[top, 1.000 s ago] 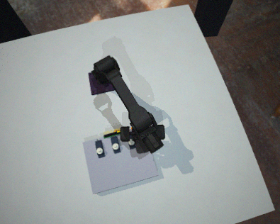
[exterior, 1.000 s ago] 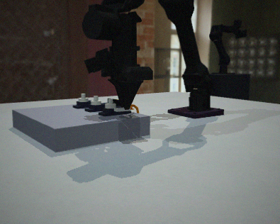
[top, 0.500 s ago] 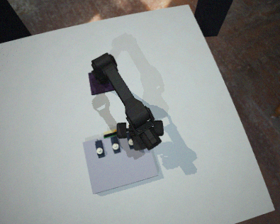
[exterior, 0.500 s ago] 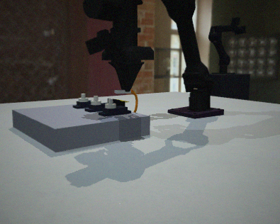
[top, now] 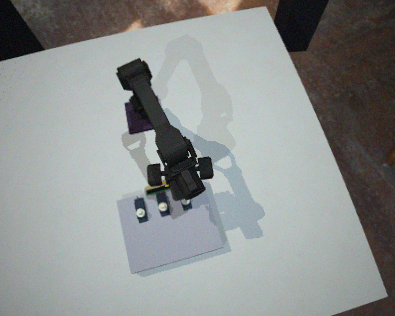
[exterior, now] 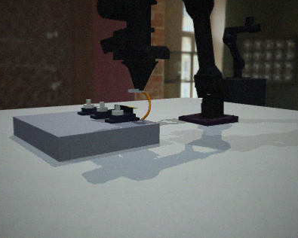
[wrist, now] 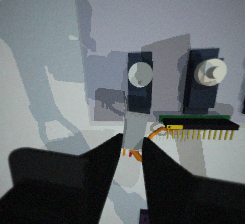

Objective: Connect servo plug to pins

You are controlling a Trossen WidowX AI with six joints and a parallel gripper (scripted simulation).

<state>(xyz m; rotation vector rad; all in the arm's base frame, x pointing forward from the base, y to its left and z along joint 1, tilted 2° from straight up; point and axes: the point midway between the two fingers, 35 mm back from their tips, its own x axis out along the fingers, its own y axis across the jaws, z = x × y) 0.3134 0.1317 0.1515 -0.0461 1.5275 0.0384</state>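
My gripper tip is 50 mm to the left of the yellow band and 50 mm above it. From my gripper tip the other things lie so: grey printed holder: 160 mm ahead, 100 mm below, 50 mm to the right.
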